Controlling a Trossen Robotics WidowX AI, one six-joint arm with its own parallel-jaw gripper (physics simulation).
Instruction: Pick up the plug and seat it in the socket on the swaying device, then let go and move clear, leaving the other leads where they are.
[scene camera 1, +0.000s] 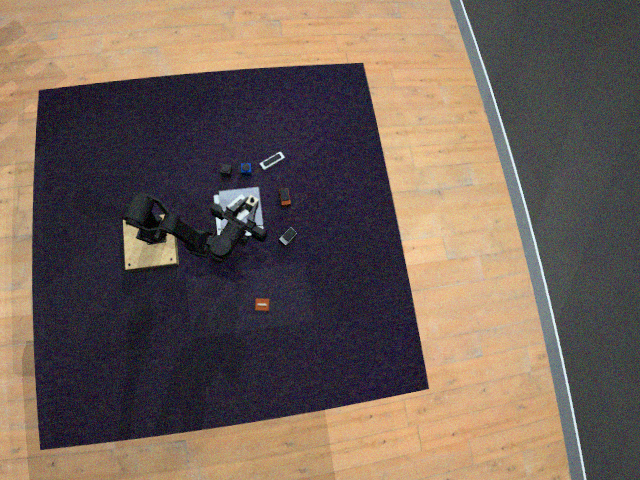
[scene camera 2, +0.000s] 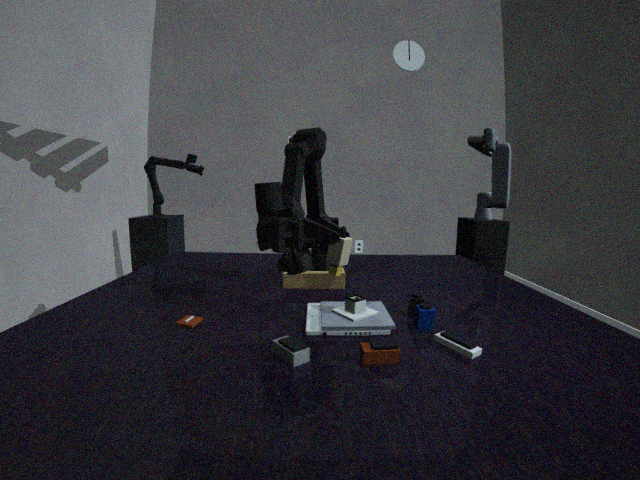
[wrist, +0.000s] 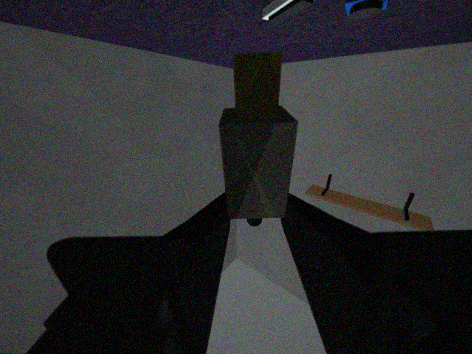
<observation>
gripper: scene camera 1 253, 199; scene camera 2; wrist
same spot on gripper: (wrist: 126, 287) = (scene camera 2: 303, 242)
same spot on grey device: (scene camera 1: 228, 198) = (scene camera 2: 370, 306)
</observation>
